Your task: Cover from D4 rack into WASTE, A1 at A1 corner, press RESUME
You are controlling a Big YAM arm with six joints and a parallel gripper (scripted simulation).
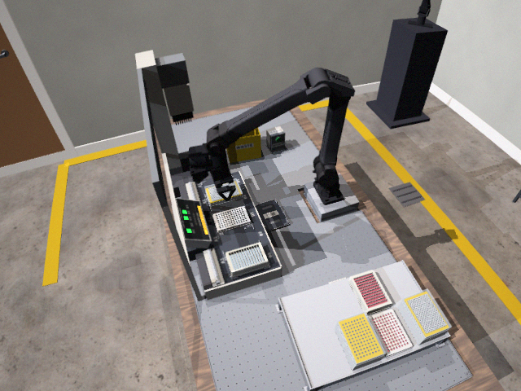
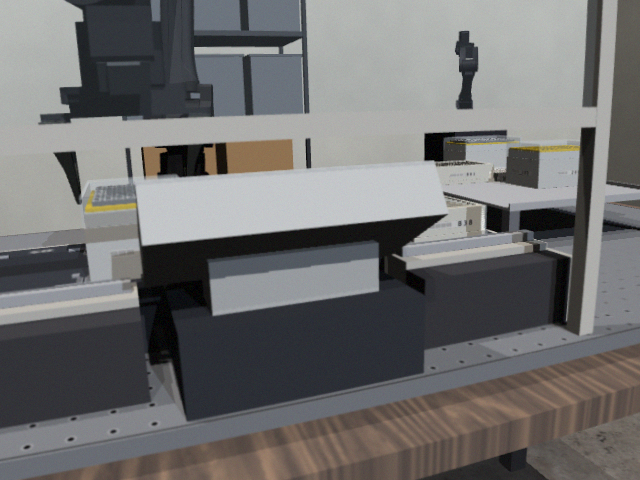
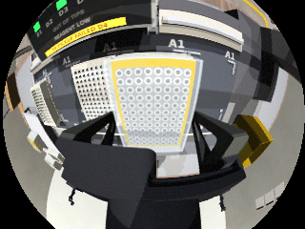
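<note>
The clear cover is right at my hand. Round my hand: white well plate 10 cm to the left, 6 cm below; tall handler column 30 cm to the right, 18 cm ahead, 16 cm above; reservoir 29 cm to the left, 6 cm below, 1 cm behind.
</note>
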